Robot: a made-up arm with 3 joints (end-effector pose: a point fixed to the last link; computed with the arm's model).
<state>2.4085 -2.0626 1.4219</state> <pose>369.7 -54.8 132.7 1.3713 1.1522 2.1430</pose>
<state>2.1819 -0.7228 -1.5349</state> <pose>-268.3 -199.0 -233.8 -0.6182 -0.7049 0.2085</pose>
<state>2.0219 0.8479 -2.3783</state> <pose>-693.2 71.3 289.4 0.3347 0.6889 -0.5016</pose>
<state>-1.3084 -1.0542 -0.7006</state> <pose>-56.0 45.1 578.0 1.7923 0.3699 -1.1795</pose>
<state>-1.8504 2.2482 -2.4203</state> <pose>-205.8 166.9 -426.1 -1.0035 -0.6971 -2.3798</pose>
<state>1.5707 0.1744 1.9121</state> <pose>-652.7 -55.6 -117.7 2.7907 0.0421 -0.2440</pose>
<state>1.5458 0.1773 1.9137</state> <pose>-653.7 -49.3 -117.6 2.8136 0.0463 -0.2490</pose>
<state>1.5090 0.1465 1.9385</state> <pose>-642.7 -39.9 -131.6 2.8287 0.0448 -0.2052</pose>
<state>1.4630 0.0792 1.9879</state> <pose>-617.7 -26.2 -159.1 2.8303 0.0294 -0.1096</pose>
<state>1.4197 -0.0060 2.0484</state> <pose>-583.8 -10.3 -190.2 2.8151 -0.0026 0.0081</pose>
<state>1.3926 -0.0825 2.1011</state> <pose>-551.6 1.7 -214.9 2.7873 -0.0405 0.1096</pose>
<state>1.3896 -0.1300 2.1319</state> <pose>-530.8 4.8 -229.0 2.7564 -0.0663 0.1703</pose>
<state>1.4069 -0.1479 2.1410</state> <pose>-522.8 -0.9 -234.3 2.7286 -0.0741 0.1926</pose>
